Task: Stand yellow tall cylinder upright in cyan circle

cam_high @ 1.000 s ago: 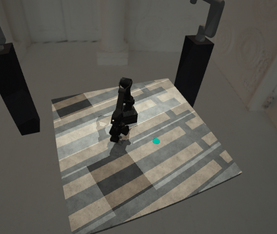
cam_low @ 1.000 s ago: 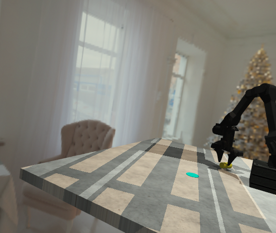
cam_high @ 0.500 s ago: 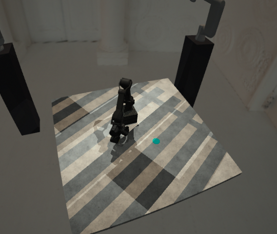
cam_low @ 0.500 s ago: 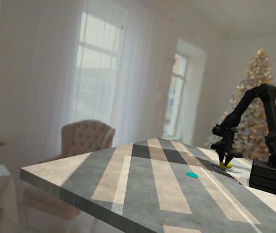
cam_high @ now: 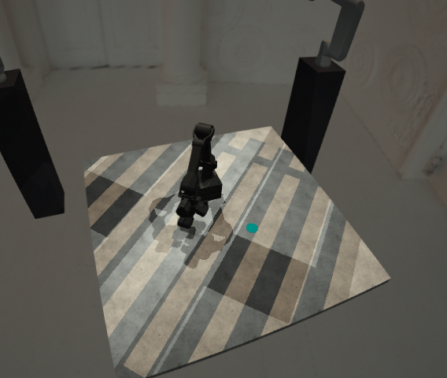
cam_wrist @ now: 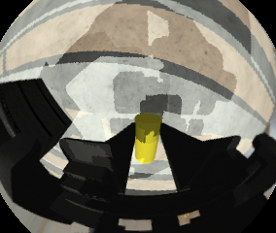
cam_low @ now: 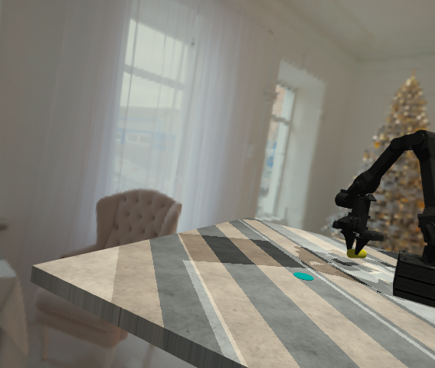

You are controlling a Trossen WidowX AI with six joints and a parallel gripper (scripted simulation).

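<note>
My gripper tip is 300 mm to the right of the cyan circle, 90 mm short of it and 40 mm above it. The rest, counted from my gripper tip: yellow tall cylinder: 20 mm to the right, 10 mm behind.
</note>
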